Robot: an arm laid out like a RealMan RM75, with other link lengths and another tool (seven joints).
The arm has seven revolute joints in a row. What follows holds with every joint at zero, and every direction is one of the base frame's. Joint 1 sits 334.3 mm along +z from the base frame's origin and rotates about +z. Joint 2 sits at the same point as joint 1 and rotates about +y. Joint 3 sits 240.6 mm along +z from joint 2 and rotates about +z. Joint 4 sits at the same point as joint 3 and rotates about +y. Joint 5 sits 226.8 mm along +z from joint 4 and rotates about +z. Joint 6 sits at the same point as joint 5 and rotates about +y. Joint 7 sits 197.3 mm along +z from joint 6 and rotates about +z. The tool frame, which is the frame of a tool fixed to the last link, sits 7 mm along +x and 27 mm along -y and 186 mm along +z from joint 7; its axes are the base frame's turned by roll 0, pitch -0.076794 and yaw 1.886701 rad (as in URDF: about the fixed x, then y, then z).
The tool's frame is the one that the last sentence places.
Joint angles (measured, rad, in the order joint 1, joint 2, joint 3, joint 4, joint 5, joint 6, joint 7), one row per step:
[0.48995, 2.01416, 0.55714, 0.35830, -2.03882, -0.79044, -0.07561]
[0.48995, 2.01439, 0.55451, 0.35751, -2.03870, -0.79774, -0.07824]
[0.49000, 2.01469, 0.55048, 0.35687, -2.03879, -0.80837, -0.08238]
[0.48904, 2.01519, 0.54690, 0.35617, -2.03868, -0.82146, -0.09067]
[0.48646, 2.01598, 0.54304, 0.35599, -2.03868, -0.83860, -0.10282]
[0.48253, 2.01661, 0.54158, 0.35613, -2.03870, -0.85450, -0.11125]
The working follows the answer.
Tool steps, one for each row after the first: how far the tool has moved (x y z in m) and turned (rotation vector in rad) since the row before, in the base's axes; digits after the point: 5 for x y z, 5 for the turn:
[-0.00214, 0.00021, 0.00093, 0.00267, -0.00200, 0.00686]
[-0.00345, 0.00027, 0.00115, 0.00352, -0.00299, 0.01065]
[-0.00364, 0.00017, 0.00188, 0.00557, -0.00576, 0.01248]
[-0.00436, -0.00018, 0.00251, 0.00781, -0.00771, 0.01547]
[-0.00301, -0.00041, 0.00299, 0.00891, -0.00343, 0.01104]

Tool pose at each row, in the base's axes (x y z in m, rotation vector in rad; rounded; the steps above come from the unrounded poses):
[0.33596, 0.58136, -0.03860, -0.66439, 2.14930, 1.53236]
[0.33382, 0.58158, -0.03767, -0.67281, 2.14529, 1.53720]
[0.33037, 0.58184, -0.03652, -0.68601, 2.13966, 1.54415]
[0.32674, 0.58201, -0.03464, -0.70240, 2.13001, 1.55214]
[0.32238, 0.58183, -0.03212, -0.72275, 2.11664, 1.56244]
[0.31937, 0.58142, -0.02913, -0.73479, 2.10537, 1.57428]

